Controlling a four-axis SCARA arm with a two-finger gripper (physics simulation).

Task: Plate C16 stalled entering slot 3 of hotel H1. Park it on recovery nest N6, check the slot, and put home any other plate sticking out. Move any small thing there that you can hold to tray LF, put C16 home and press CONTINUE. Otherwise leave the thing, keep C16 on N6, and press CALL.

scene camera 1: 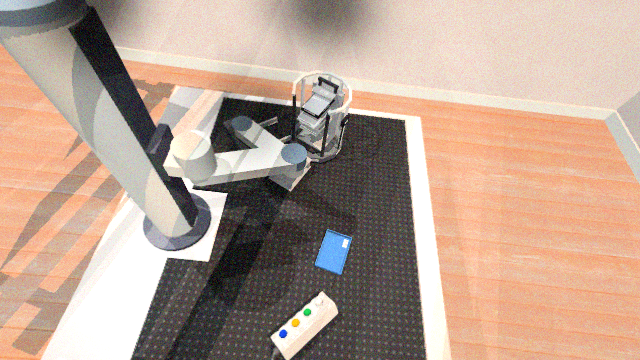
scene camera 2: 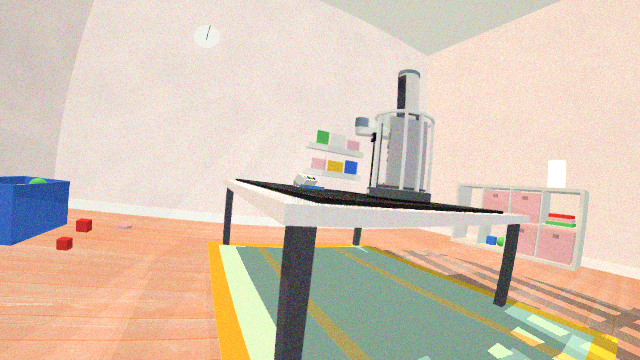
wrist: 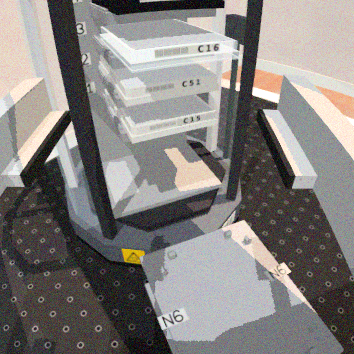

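Observation:
Plate C16, clear with a white front edge, sits at slot 3 of hotel H1 and sticks out farther than plates C51 and C15 below it. My gripper is open and empty, its fingers standing apart on either side of the hotel's front in the wrist view. Recovery nest N6 is bare in front of the hotel. Tray LF is blue and empty. No small thing can be made out in slot 3.
A black-edged plate sits above C16, cut off by the wrist view's top. The white button box has blue, orange, green and white buttons. The arm's column stands on the table. Dark hotel posts flank the plates.

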